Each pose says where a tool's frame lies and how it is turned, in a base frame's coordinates. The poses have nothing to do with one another.
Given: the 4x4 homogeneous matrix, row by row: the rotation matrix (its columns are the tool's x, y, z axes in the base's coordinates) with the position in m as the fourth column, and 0 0 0 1 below. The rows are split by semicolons.
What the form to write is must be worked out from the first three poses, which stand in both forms.
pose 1, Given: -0.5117 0.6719 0.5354 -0.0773; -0.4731 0.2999 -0.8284 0.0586; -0.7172 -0.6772 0.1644 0.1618; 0 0 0 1
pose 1, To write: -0.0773 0.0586 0.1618; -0.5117 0.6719 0.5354; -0.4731 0.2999 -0.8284; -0.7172 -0.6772 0.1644
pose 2, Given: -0.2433 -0.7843 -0.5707 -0.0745; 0.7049 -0.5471 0.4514 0.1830; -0.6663 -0.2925 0.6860 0.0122; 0 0 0 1
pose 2, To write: -0.0745 0.1830 0.0122; -0.2433 -0.7843 -0.5707; 0.7049 -0.5471 0.4514; -0.6663 -0.2925 0.6860
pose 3, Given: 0.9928 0.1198 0.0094 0.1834; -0.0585 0.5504 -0.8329 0.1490; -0.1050 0.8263 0.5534 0.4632; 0 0 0 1
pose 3, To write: 0.1834 0.1490 0.4632; 0.9928 0.1198 0.0094; -0.0585 0.5504 -0.8329; -0.1050 0.8263 0.5534
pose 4, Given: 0.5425 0.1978 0.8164 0.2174; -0.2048 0.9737 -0.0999 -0.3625; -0.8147 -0.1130 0.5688 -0.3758; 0 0 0 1
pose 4, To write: 0.2174 -0.3625 -0.3758; 0.5425 0.1978 0.8164; -0.2048 0.9737 -0.0999; -0.8147 -0.1130 0.5688
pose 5, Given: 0.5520 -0.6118 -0.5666 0.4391; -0.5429 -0.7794 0.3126 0.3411; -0.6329 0.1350 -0.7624 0.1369; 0 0 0 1
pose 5, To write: 0.4391 0.3411 0.1369; 0.5520 -0.6118 -0.5666; -0.5429 -0.7794 0.3126; -0.6329 0.1350 -0.7624
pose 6, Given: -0.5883 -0.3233 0.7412 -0.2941; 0.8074 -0.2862 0.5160 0.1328; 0.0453 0.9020 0.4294 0.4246; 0 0 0 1
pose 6, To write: -0.2941 0.1328 0.4246; -0.5883 -0.3233 0.7412; 0.8074 -0.2862 0.5160; 0.0453 0.9020 0.4294
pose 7, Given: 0.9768 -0.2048 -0.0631 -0.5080; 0.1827 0.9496 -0.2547 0.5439; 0.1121 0.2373 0.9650 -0.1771; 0 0 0 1
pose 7, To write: -0.5080 0.5439 -0.1771; 0.9768 -0.2048 -0.0631; 0.1827 0.9496 -0.2547; 0.1121 0.2373 0.9650
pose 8, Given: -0.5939 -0.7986 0.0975 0.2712; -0.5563 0.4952 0.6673 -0.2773; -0.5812 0.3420 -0.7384 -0.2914; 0 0 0 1
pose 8, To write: 0.2712 -0.2773 -0.2914; -0.5939 -0.7986 0.0975; -0.5563 0.4952 0.6673; -0.5812 0.3420 -0.7384
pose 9, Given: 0.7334 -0.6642 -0.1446 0.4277; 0.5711 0.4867 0.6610 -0.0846; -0.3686 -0.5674 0.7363 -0.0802; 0 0 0 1
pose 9, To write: 0.4277 -0.0846 -0.0802; 0.7334 -0.6642 -0.1446; 0.5711 0.4867 0.6610; -0.3686 -0.5674 0.7363
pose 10, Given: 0.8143 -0.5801 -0.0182 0.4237; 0.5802 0.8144 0.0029 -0.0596; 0.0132 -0.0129 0.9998 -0.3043; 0 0 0 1
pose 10, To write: 0.4237 -0.0596 -0.3043; 0.8143 -0.5801 -0.0182; 0.5802 0.8144 0.0029; 0.0132 -0.0129 0.9998
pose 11, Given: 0.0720 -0.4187 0.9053 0.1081; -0.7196 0.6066 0.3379 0.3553; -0.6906 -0.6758 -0.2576 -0.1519; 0 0 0 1
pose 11, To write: 0.1081 0.3553 -0.1519; 0.0720 -0.4187 0.9053; -0.7196 0.6066 0.3379; -0.6906 -0.6758 -0.2576
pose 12, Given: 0.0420 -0.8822 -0.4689 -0.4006; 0.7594 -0.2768 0.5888 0.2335; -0.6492 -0.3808 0.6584 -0.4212; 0 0 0 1
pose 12, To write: -0.4006 0.2335 -0.4212; 0.0420 -0.8822 -0.4689; 0.7594 -0.2768 0.5888; -0.6492 -0.3808 0.6584
